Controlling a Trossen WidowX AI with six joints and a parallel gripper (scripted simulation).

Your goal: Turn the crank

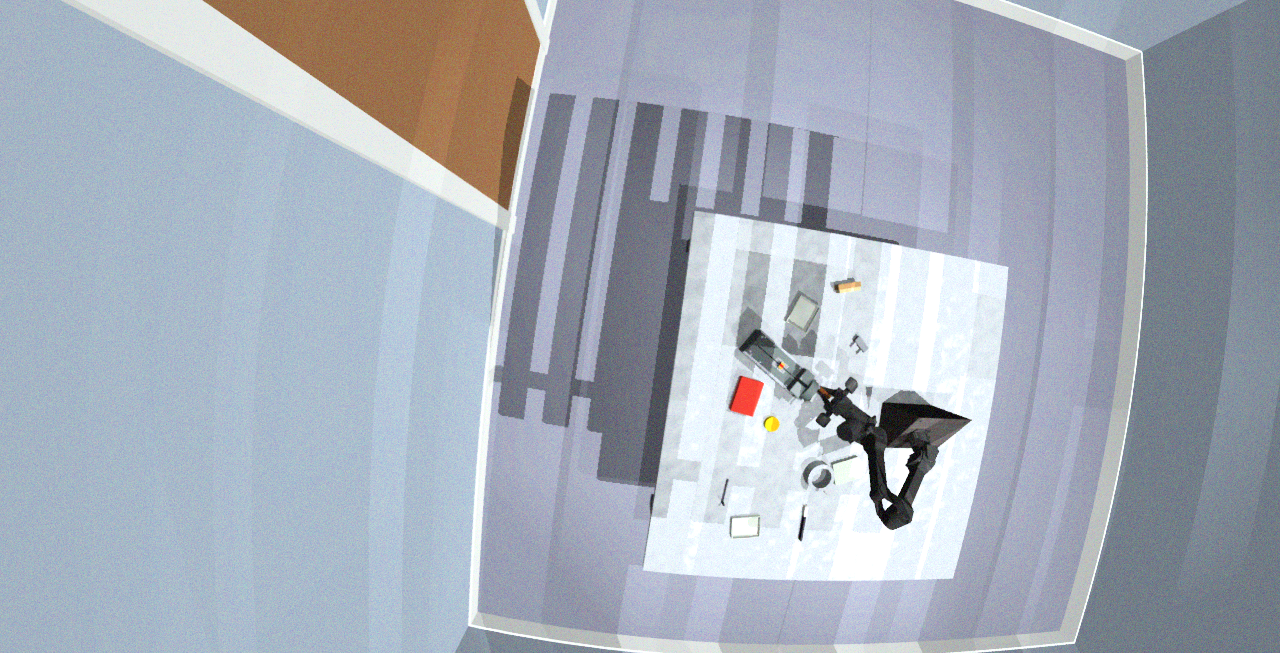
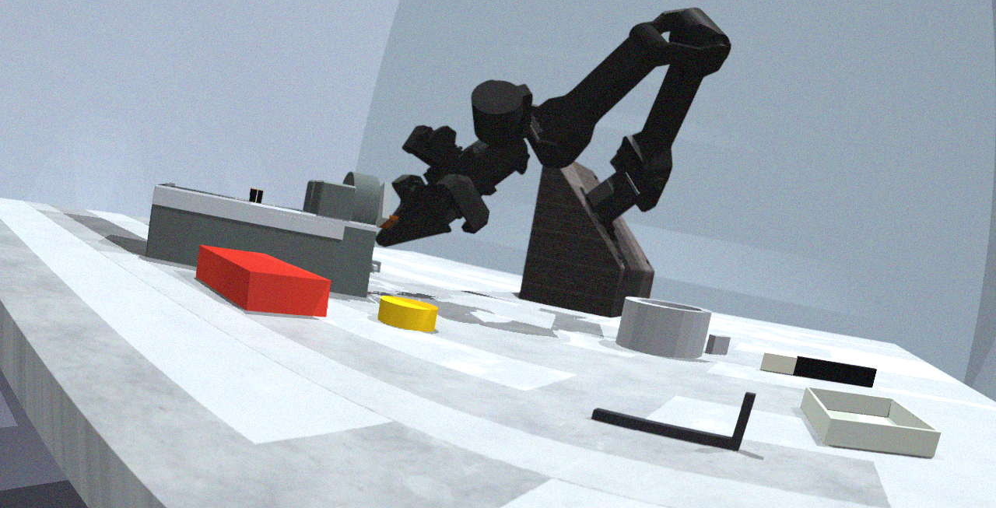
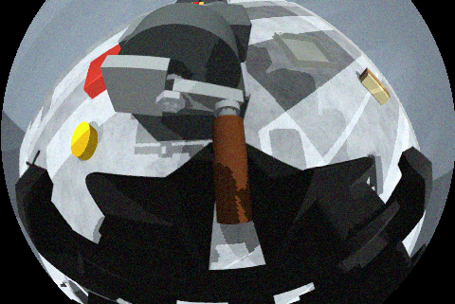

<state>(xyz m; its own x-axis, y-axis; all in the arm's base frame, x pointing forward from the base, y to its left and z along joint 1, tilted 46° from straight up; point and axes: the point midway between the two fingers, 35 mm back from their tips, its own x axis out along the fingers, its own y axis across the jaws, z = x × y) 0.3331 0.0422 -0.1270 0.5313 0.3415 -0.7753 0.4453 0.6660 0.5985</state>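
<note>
Right now the red pointer is 160 mm ahead of my gripper tip, 50 mm to the right of it and 30 mm above it. From my gripper tip the other things lie so: yellow disc 160 mm to the left, 110 mm ahead, 50 mm below; then brown handle 30 mm above, 20 mm behind, 10 mm to the left; then black L-shaped bar 460 mm to the left, 200 mm ahead, 40 mm below.
</note>
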